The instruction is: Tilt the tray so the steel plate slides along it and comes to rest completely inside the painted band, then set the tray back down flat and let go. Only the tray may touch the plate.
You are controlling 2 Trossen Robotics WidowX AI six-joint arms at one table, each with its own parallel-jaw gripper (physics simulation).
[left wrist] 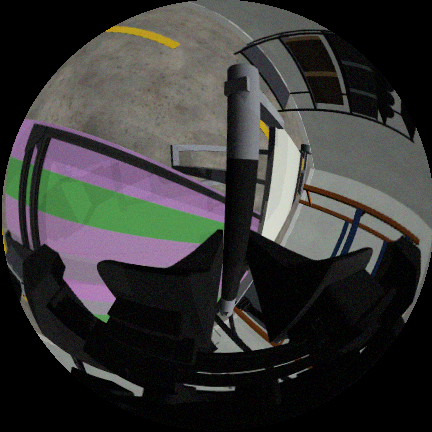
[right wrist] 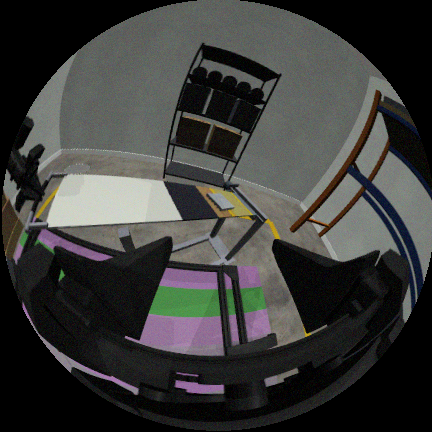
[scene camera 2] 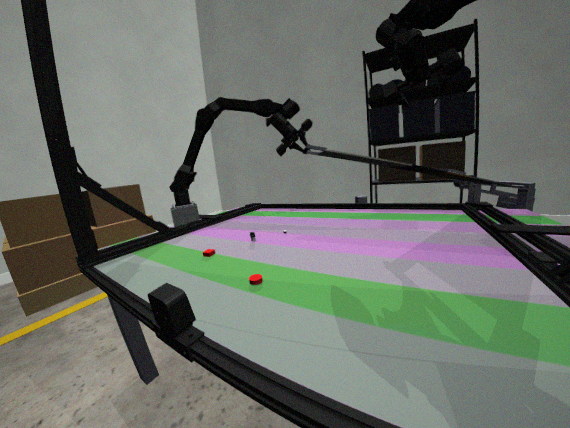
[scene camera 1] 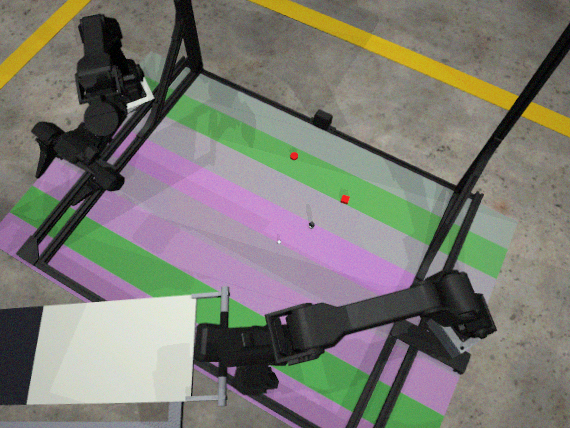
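Observation:
The long tray [scene camera 1: 120, 350] [scene camera 2: 370, 160] [left wrist: 287, 185] [right wrist: 115, 200] is tilted, its end at the left gripper raised. Its surface is white, then black, orange and yellow. The steel plate [right wrist: 220, 201], grey and flat, lies across the orange-yellow border in the right wrist view, partly on the yellow band [right wrist: 243, 208]. Neither plate nor yellow band shows in scene camera 1. My left gripper [scene camera 1: 223, 345] [scene camera 2: 306, 149] [left wrist: 232, 234] is shut on the dark grip of the tray's handle bar. My right gripper [scene camera 1: 56, 190] [right wrist: 223, 243] is open and empty, away from the tray.
A red disc [scene camera 1: 294, 156] [scene camera 2: 255, 279], a red block [scene camera 1: 345, 199] [scene camera 2: 208, 253] and a small dark block [scene camera 1: 311, 225] [scene camera 2: 252, 236] lie on the striped table. Black frame bars edge it, with uprights at its corners. A shelf rack stands against the wall.

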